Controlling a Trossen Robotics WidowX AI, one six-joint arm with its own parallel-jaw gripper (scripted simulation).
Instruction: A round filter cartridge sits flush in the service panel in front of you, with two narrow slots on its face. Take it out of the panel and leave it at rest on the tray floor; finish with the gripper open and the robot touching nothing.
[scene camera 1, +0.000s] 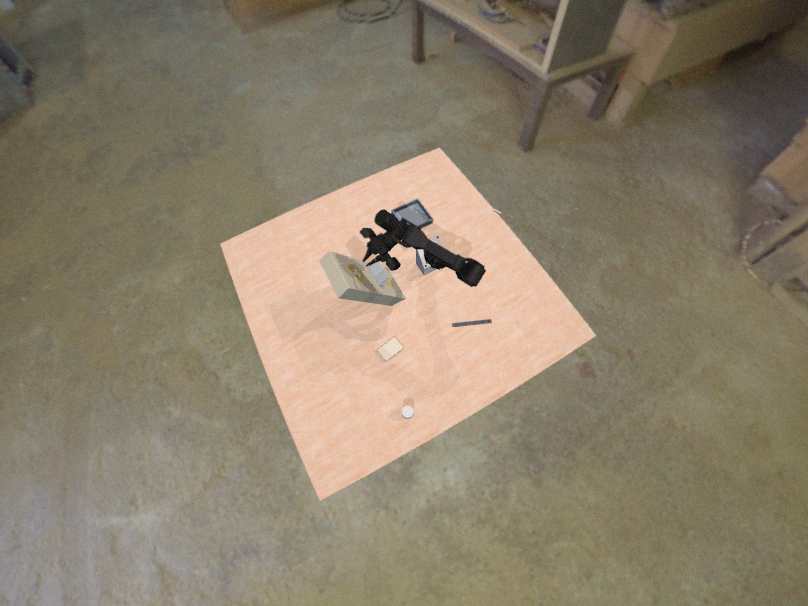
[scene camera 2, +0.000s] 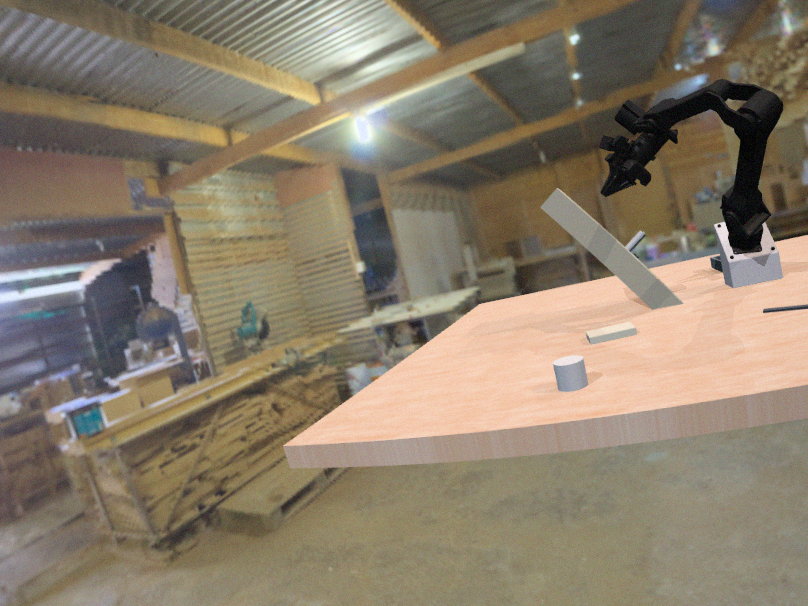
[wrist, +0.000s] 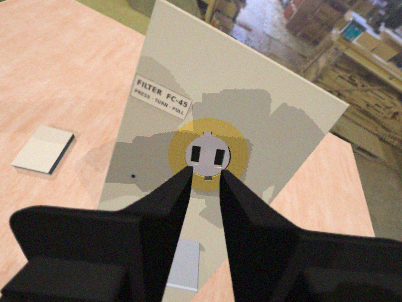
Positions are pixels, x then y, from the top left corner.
My gripper shows in scene camera 1, in scene camera 2 (602, 194) and in the wrist view. One and the same spot on a beige service panel: (scene camera 2: 585, 229) is (scene camera 1: 362, 296). One and the same spot on my gripper: (wrist: 65, 247) is (scene camera 1: 381, 259).
